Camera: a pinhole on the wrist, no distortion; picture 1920 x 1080 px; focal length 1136.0 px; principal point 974.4 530.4 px. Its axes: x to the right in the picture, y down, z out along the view. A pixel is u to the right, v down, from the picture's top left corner.
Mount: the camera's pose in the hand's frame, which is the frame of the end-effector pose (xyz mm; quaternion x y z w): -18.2 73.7 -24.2 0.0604 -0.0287 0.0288 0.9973
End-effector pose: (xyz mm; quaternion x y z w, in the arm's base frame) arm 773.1 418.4 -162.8 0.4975 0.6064 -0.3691 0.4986
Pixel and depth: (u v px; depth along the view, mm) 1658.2 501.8 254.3
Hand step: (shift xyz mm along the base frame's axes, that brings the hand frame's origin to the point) 98.5 -184.2 -170.0
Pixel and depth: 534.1 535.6 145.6
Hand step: 80.4 -117.1 55.7
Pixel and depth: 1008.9 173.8 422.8
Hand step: -15.3 -388.5 -73.3
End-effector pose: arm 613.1 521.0 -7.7 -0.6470 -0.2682 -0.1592 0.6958
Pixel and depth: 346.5 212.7 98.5
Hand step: -54.6 59.9 -68.4
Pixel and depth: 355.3 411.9 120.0
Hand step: -62.2 81.6 -85.0
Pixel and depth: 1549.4 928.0 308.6
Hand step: 127.4 331.0 -51.5
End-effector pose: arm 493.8 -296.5 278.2 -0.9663 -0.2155 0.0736 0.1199
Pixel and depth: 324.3 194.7 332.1
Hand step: -281.0 26.4 -231.1
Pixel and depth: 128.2 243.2 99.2
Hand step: -85.6 -57.0 -64.0
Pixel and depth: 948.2 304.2 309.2
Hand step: -97.6 60.7 -253.5
